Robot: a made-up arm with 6 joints.
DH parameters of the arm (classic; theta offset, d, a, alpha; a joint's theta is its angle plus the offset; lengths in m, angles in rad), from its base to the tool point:
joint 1: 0 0.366 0 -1.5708
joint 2: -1.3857 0 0.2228 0
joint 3: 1.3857 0 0.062 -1.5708
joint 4: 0 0.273 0 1.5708
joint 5: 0 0 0.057 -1.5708
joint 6: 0 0.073 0 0
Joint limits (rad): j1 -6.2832..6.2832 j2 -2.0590..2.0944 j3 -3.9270..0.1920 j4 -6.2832..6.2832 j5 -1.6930..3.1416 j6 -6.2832..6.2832
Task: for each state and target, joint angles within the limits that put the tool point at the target. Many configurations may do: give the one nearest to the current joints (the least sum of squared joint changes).
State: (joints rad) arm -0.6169 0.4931 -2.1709 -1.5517 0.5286 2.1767
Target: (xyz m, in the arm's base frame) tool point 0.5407 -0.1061 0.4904
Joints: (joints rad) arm -0.2231 0.7655 -2.1529 -1.5477 0.4876 2.1767
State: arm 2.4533 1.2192 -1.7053 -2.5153 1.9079 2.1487
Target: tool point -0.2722 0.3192 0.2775
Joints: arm 2.4358 0.8411 -1.2411 -2.3424 2.2129 2.1487
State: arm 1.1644 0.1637 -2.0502 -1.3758 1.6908 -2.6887
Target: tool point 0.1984 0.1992 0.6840
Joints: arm 1.0929 -0.2071 -1.6049 -1.1813 2.0725 -2.6887
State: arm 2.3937 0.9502 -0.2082 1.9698 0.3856 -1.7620
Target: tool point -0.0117 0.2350 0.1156
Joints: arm 1.7703 0.8733 -0.8377 1.8677 0.2555 -1.7620
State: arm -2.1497 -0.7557 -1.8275 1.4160 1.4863 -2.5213
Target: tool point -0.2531 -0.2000 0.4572
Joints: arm -2.6642 -0.1718 -0.8900 1.1973 1.4544 -2.5213
